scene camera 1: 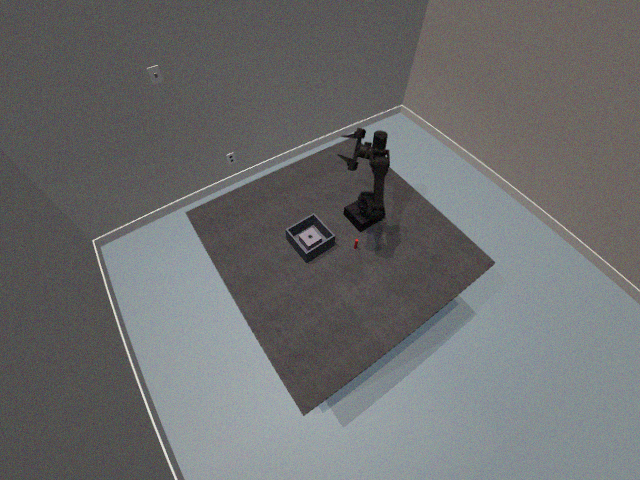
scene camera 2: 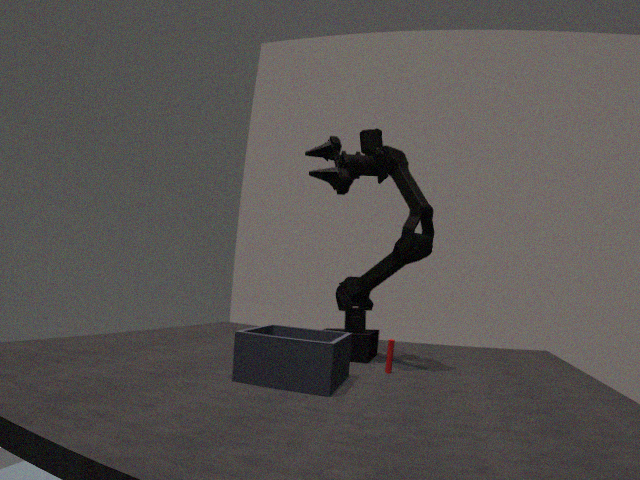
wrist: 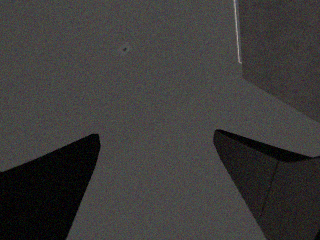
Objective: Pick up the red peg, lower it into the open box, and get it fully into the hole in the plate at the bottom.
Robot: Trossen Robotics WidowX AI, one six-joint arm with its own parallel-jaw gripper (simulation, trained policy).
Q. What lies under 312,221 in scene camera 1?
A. A box.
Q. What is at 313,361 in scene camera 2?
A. A box.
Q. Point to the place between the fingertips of my gripper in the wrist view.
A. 158,137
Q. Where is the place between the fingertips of my gripper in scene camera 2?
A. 307,163
